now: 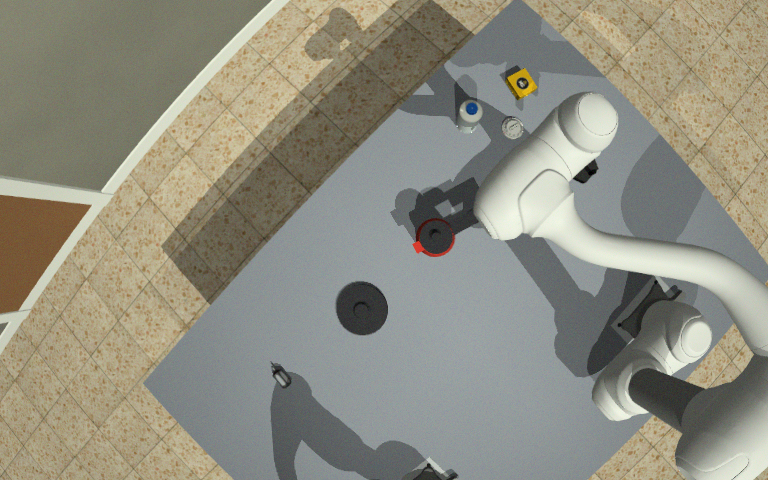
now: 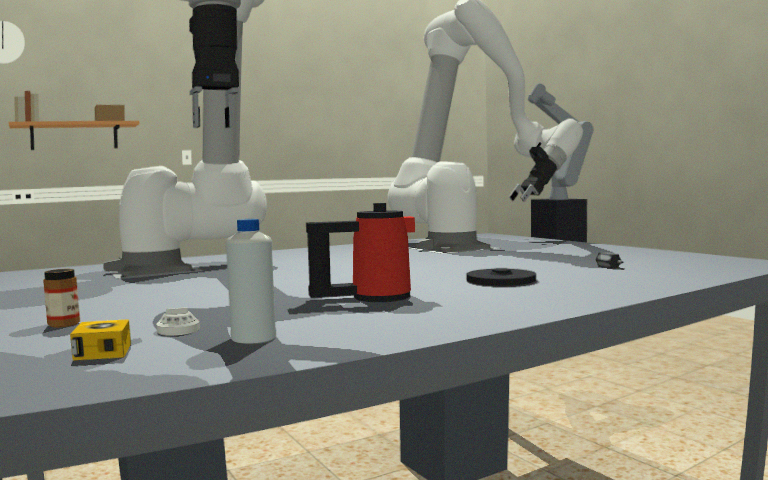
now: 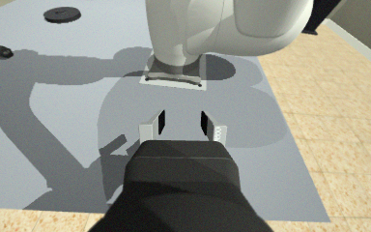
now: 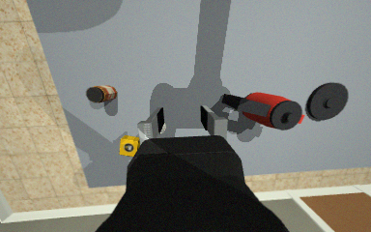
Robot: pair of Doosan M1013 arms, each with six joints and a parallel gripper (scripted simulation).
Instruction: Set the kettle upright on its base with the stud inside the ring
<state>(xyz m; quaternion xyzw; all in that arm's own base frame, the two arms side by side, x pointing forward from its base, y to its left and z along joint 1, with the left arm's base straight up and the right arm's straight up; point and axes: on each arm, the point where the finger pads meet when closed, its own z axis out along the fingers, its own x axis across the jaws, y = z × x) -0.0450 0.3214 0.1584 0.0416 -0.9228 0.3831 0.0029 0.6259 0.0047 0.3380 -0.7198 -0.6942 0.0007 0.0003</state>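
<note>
My right gripper is now 20 mm short of the red kettle, 270 mm to the right of it and 250 mm above it. From my right hand the other things lie so: white round part 140 mm ahead, 90 mm to the right, 330 mm below; white bottle 230 mm ahead, 10 mm to the left, 260 mm below; brown jar 10 mm ahead, 270 mm to the right, 300 mm below.
</note>
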